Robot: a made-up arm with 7 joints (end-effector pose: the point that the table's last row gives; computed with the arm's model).
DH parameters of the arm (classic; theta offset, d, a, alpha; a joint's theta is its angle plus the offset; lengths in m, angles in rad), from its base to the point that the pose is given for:
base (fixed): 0 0 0 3.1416
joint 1: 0 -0.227 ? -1.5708
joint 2: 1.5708 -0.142 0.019 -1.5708
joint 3: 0.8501 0 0.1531 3.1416
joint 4: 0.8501 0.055 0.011 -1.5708
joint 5: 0.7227 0 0.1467 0
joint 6: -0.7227 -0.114 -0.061 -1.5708
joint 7: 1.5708 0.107 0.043 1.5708
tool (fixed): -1.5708 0.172 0 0
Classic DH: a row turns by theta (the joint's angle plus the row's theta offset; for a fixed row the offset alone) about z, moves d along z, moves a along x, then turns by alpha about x.
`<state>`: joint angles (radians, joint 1 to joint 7).
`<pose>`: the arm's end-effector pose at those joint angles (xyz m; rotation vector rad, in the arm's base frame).
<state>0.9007 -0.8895 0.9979 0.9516 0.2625 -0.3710 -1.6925</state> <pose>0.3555 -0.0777 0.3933 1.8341 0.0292 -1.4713</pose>
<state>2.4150 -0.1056 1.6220 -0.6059 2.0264 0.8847 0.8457</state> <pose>-0.3663 -0.2417 0.0054 -1.7142 -0.4509 0.4277</pose>
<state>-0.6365 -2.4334 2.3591 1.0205 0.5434 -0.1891 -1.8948</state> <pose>0.3023 0.3057 0.3950 -0.0845 2.3840 -0.2120</pose>
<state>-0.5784 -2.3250 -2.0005 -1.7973 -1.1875 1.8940 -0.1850</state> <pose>0.4322 0.3919 0.0723 -0.3020 1.5531 0.0765</pose>
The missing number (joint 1, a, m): 0.359
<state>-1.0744 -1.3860 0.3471 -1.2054 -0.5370 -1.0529 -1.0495</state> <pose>-0.2567 0.6709 0.1538 -1.8626 0.4825 -0.3639</pose>
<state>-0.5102 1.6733 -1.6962 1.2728 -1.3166 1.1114 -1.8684</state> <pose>0.2531 0.2273 0.2423 -0.5523 -1.6398 -0.9401</pose>
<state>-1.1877 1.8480 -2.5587 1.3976 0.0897 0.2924 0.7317</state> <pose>0.3490 0.5705 0.1410 -1.3554 -1.2708 -1.6425</pose>
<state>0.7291 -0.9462 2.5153 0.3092 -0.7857 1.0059 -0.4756</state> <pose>0.2110 0.1601 0.0843 -1.0833 1.0595 0.4504</pose>
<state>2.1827 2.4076 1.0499 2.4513 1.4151 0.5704 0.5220</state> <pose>0.2454 -0.5497 0.0422 0.6541 2.6857 -0.6487</pose>
